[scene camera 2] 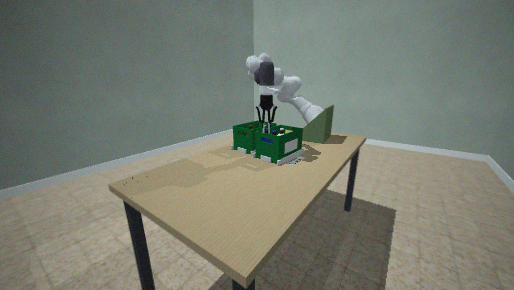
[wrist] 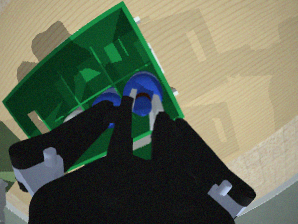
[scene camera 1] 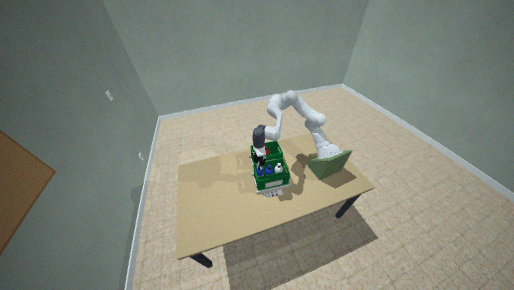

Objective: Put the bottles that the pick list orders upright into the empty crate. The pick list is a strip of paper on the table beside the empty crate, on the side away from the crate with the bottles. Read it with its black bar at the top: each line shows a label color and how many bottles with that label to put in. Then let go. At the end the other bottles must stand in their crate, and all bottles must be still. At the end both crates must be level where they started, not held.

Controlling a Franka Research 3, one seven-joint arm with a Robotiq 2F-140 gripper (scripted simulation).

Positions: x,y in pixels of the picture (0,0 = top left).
Scene:
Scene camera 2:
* crate: 288,143
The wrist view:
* my gripper: 143,99
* crate: 69,74

